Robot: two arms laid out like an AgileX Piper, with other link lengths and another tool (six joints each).
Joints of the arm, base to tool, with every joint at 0 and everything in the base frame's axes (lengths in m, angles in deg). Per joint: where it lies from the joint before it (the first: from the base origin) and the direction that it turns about. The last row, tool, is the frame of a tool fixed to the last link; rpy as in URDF.
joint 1: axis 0 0 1 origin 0 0 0.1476
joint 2: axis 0 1 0 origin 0 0 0
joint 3: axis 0 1 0 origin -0.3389 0 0.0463
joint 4: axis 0.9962 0 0.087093 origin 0.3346 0 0.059
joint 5: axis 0 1 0 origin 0 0 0
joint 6: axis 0.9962 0 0.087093 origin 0.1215 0 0.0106
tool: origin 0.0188 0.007 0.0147 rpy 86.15 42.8 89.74
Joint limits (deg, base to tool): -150..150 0..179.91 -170..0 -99.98..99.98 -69.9..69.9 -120..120
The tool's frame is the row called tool.
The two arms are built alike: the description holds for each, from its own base.
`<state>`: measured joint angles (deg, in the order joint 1, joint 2, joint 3, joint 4, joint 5, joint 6); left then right.
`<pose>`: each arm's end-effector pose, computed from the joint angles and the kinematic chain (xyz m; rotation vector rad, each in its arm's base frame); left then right.
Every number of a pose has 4 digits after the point. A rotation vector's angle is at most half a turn.
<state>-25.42 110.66 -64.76 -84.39 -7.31 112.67 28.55 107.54 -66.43 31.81 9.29 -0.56</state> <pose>0.5092 -0.2221 0.1696 1.7573 1.5773 0.6493 0.4769 0.2725 0.1935 1.0230 2.3965 0.9812</pose>
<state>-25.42 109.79 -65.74 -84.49 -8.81 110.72 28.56 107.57 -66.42 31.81 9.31 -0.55</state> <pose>0.5145 -0.2200 0.1854 1.6906 1.5987 0.6698 0.4768 0.2726 0.1931 1.0234 2.3975 0.9806</pose>
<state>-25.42 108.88 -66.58 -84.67 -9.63 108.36 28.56 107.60 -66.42 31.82 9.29 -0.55</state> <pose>0.5182 -0.2188 0.2006 1.6216 1.6207 0.6698 0.4769 0.2726 0.1928 1.0238 2.3975 0.9804</pose>
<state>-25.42 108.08 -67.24 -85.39 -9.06 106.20 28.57 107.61 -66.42 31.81 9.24 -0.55</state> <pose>0.5196 -0.2202 0.2127 1.5625 1.6387 0.6364 0.4769 0.2726 0.1928 1.0234 2.3969 0.9804</pose>
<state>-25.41 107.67 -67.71 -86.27 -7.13 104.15 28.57 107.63 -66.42 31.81 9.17 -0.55</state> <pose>0.5194 -0.2244 0.2192 1.5214 1.6522 0.5735 0.4771 0.2726 0.1927 1.0234 2.3959 0.9805</pose>
